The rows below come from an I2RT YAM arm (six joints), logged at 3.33 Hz.
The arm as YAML. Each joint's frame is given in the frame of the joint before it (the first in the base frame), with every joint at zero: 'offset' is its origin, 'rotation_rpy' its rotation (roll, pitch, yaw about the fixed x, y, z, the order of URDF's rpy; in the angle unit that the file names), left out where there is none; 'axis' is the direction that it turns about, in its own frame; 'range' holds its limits. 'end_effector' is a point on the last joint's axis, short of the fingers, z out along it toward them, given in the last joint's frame.
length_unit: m
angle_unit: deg
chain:
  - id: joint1
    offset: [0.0, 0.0, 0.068]
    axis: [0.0, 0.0, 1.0]
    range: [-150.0, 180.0]
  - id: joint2
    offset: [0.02, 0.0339, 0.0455]
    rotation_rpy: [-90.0, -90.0, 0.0]
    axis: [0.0, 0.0, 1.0]
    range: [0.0, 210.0]
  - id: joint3
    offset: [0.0, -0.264, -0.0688]
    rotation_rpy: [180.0, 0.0, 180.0]
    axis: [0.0, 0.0, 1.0]
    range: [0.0, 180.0]
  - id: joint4
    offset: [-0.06, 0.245, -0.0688]
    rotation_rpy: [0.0, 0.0, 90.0]
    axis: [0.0, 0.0, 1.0]
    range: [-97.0, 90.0]
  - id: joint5
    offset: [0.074, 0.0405, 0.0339]
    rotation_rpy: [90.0, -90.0, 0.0]
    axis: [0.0, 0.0, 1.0]
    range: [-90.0, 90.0]
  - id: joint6
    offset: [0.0, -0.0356, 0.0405]
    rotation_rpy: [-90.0, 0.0, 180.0]
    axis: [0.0, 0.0, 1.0]
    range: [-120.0, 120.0]
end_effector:
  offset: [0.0, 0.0, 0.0]
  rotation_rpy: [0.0, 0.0, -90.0]
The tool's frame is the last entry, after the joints.
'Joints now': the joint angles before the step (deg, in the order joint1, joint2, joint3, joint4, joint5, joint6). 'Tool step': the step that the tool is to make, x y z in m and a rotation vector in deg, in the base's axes. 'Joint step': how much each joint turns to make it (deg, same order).
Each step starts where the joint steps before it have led.
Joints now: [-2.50 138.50 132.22 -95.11 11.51 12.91]
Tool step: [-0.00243 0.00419 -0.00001 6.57 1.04 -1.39]
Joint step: [0.00 0.00 0.00 -1.33 -6.66 0.00]
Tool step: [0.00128 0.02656 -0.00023 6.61 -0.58 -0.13]
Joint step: [2.86 -0.01 0.00 0.42 -7.11 1.48]
